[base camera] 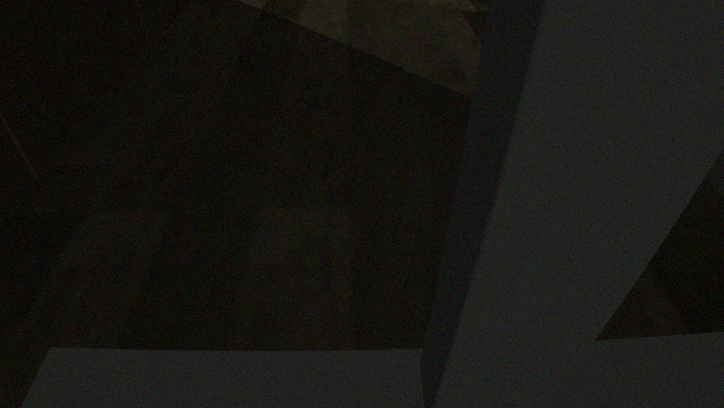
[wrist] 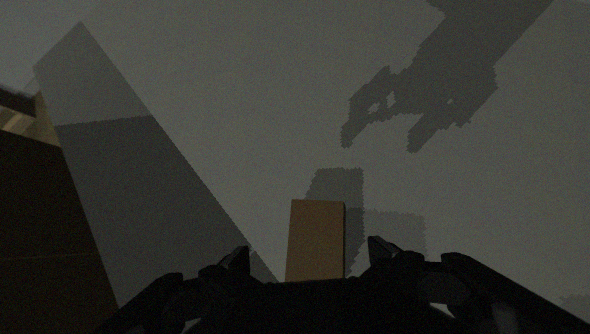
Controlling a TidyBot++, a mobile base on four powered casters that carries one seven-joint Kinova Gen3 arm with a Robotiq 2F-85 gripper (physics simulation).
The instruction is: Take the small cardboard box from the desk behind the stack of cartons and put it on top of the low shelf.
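Frame: origin at the arm's base, x up, y left, z back, level; metres.
Seen in the pictures: gripper, between the fingertips: [wrist: 308, 254].
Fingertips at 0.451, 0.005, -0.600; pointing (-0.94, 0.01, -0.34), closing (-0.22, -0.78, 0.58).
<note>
A point is followed by its place in that frame, as x, y, z.
The small cardboard box [wrist: 316, 240] @(0.374, 0.006, -0.611) sits on the grey desk top [wrist: 260, 100] @(0.324, -0.070, -0.853) in the wrist view, low and near the middle. Its near end is hidden behind the dark gripper body. My gripper [wrist: 308, 254] @(0.452, 0.005, -0.600) is open and empty, with one fingertip to the left of the box and one to the right in that view. The height of the fingers over the box is hard to judge. The gripper does not show in the base camera view. I cannot make out the low shelf in either view.
A dark brown surface [wrist: 45, 210] @(0.287, 0.466, -1.093) with a thin seam runs along the left of the wrist view; whether it is a carton side or floor is unclear. Shadows cross the desk. The base view is very dark, with a slanted grey panel [base camera: 562, 152] @(-0.133, -0.070, -0.215) at right and a flat grey surface [base camera: 227, 377] @(-0.372, 0.100, -0.248) below.
</note>
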